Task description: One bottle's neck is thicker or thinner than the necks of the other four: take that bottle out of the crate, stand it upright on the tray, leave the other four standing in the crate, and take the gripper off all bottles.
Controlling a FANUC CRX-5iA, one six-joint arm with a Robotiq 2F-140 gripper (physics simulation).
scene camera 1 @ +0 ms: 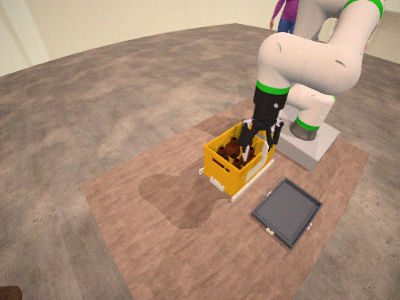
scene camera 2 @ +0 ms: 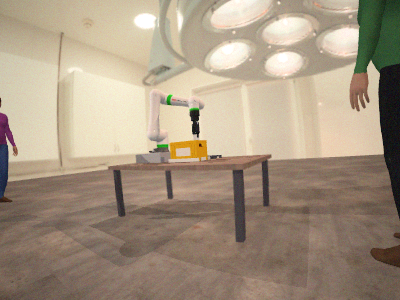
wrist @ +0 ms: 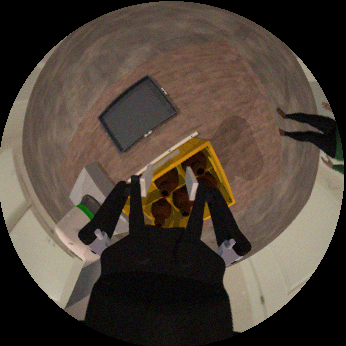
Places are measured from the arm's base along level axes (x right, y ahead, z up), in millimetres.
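Pixels of known places: gripper, fingertip midpoint: (scene camera 1: 253, 157) (wrist: 168, 171); arm's base, link origin: (scene camera 1: 302, 131) (wrist: 93, 206).
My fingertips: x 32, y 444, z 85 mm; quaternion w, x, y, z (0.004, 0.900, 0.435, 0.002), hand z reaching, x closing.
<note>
For each thing: its middle in the pictures, then the offset to it from my fingertips. "spot": a spot on its surface instead. Level surfaces: height alone.
- yellow crate, body centre: (wrist: 174, 188) (scene camera 1: 240, 156) (scene camera 2: 188, 151) dx +82, dy -37, dz -82 mm
- dark tray, surface spot: (wrist: 137, 114) (scene camera 1: 283, 208) spot: dx -190, dy -12, dz -164 mm
- wooden table, surface height: dz -169 mm
The yellow crate (scene camera 1: 218, 171) (scene camera 2: 201, 151) (wrist: 221, 170) stands on the table with brown bottles upright in it. In the wrist view one bottle (wrist: 166, 185) stands between the fingers, with gaps visible on both sides; others are a bottle (wrist: 195, 164) at the upper right, a bottle (wrist: 184, 201) in the middle, a bottle (wrist: 161, 211) at the lower left and one partly hidden by the right finger. Neck differences are too small to tell. My gripper (scene camera 1: 256, 148) (scene camera 2: 196, 137) (wrist: 168, 171) points down into the crate, part-way open. The dark tray (scene camera 1: 287, 210) (wrist: 137, 114) holds no bottle.
White strips (scene camera 1: 252, 181) edge the crate's base. The arm's grey base block (scene camera 1: 312, 150) (scene camera 2: 152, 158) stands beside the crate. The wooden table (scene camera 1: 165, 240) (scene camera 2: 220, 162) carries everything. A person in green (scene camera 2: 382, 45) stands at the right in scene camera 2.
</note>
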